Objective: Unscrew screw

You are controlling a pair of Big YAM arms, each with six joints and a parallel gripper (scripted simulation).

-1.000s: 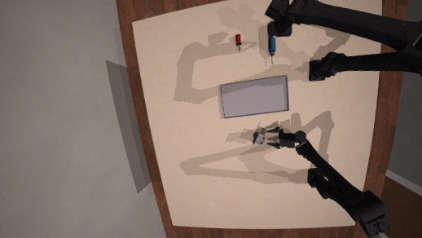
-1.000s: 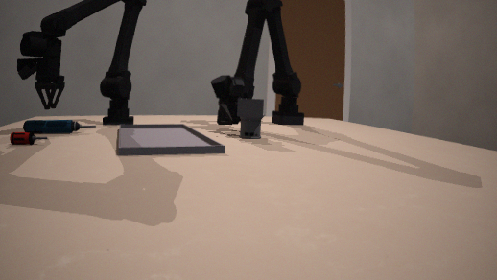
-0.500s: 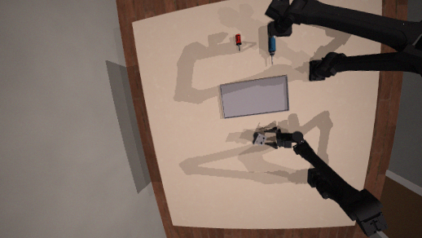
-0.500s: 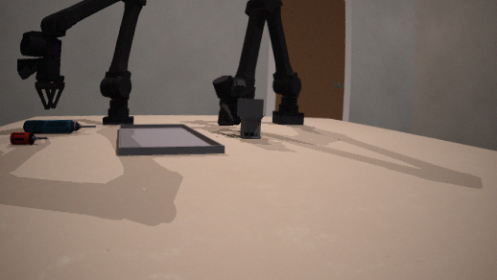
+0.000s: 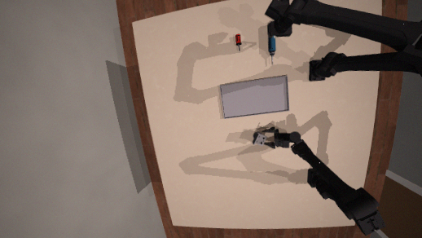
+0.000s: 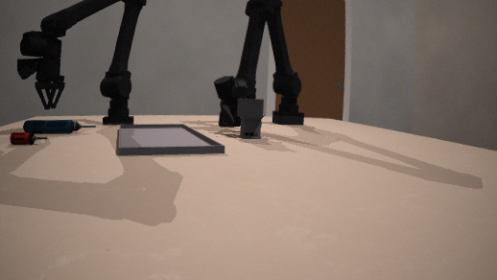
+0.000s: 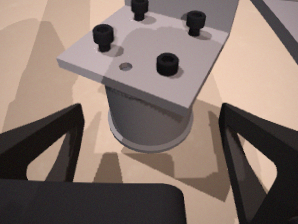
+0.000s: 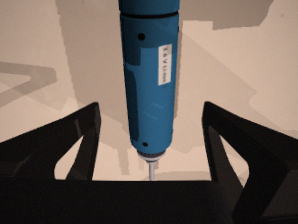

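My left hand is 30 mm short of the grey joint module. Also, from my left hand: grey bracket: 30 mm ahead, 40 mm above; screwdriver bit: 90 mm behind, 470 mm to the right, 10 mm below; shallow grey tray: 40 mm ahead, 260 mm to the right, 30 mm below.
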